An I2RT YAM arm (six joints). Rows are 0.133 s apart.
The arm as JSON. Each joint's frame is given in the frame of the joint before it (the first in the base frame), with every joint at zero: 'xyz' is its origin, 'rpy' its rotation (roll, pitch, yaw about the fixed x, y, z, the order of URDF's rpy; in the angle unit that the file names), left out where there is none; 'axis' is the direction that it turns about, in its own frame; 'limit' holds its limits. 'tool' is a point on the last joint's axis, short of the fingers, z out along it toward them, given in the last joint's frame.
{
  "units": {
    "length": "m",
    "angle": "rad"
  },
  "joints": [
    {
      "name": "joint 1",
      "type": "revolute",
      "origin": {
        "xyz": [
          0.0,
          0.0,
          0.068
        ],
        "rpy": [
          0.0,
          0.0,
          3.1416
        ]
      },
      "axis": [
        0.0,
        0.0,
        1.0
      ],
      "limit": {
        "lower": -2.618,
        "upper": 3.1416
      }
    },
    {
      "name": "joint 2",
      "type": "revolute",
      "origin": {
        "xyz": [
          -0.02,
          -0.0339,
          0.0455
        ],
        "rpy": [
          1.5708,
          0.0,
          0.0
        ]
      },
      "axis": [
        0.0,
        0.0,
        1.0
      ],
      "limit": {
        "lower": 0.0,
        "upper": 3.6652
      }
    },
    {
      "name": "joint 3",
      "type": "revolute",
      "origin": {
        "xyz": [
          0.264,
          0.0,
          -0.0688
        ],
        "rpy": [
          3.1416,
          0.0,
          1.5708
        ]
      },
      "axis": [
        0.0,
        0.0,
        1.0
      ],
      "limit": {
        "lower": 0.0,
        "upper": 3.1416
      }
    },
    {
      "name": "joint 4",
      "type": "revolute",
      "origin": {
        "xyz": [
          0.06,
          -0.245,
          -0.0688
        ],
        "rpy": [
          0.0,
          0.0,
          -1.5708
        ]
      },
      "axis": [
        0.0,
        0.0,
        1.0
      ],
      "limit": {
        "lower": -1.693,
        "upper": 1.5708
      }
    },
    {
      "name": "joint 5",
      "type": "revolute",
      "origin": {
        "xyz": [
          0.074,
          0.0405,
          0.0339
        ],
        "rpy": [
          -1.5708,
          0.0,
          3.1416
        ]
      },
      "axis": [
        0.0,
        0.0,
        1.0
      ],
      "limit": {
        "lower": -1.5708,
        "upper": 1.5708
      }
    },
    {
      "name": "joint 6",
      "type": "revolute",
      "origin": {
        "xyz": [
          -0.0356,
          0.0,
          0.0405
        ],
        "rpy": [
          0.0,
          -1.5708,
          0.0
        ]
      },
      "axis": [
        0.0,
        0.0,
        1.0
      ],
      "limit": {
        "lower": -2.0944,
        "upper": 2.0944
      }
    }
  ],
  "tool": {
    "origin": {
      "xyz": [
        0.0,
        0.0,
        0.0
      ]
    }
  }
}
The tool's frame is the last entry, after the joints.
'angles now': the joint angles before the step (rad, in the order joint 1, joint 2, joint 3, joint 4, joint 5, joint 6). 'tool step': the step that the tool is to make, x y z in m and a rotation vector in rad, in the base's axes. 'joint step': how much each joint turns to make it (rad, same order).
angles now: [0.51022, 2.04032, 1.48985, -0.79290, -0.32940, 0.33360]
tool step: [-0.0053, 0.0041, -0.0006, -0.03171, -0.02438, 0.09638]
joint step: [0.01719, -0.00027, 0.00028, -0.02343, 0.02174, -0.09039]
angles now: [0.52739, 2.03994, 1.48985, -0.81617, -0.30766, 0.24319]
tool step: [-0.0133, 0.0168, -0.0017, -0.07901, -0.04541, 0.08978]
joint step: [0.06032, -0.00035, -0.00300, -0.01335, 0.08355, -0.04840]
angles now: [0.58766, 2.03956, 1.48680, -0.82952, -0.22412, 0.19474]
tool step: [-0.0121, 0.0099, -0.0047, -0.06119, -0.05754, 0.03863]
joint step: [0.04513, -0.01333, -0.03826, 0.03525, 0.08281, -0.00981]
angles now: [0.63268, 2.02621, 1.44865, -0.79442, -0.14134, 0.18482]
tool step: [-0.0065, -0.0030, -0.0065, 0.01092, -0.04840, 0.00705]
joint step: [0.00540, -0.03179, -0.07864, 0.09149, 0.01909, -0.00604]
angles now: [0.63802, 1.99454, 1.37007, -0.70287, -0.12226, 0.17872]
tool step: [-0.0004, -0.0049, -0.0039, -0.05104, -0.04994, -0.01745]
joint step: [-0.00296, -0.00932, -0.03056, 0.03077, 0.07212, -0.00334]
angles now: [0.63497, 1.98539, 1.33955, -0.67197, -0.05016, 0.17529]
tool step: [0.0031, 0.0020, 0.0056, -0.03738, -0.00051, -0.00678]
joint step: [0.00231, 0.01206, 0.04424, -0.05393, 0.03166, 0.00154]
